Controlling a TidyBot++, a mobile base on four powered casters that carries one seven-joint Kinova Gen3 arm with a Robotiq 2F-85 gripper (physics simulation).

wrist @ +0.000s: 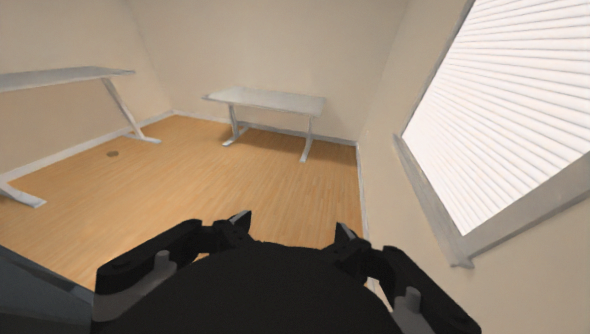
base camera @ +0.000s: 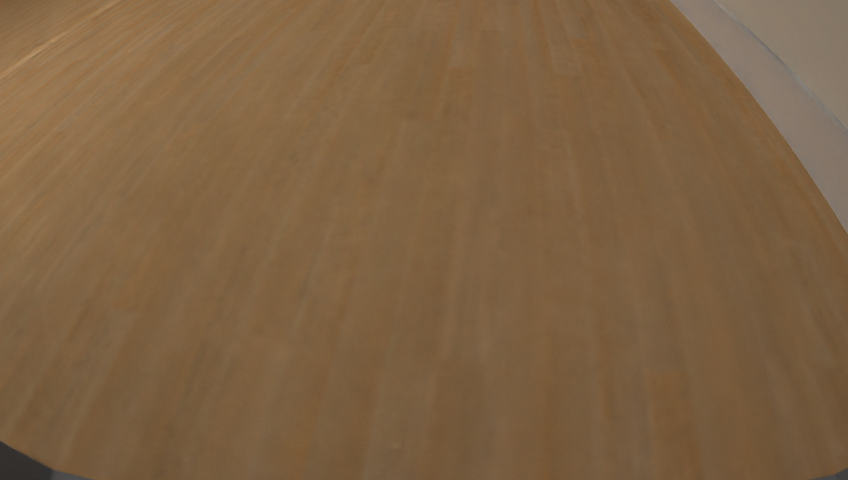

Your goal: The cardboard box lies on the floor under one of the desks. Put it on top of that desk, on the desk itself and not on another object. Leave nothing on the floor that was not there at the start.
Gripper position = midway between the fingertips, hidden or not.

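My gripper (wrist: 292, 226), visible. Window (wrist: 488, 146), visible too.
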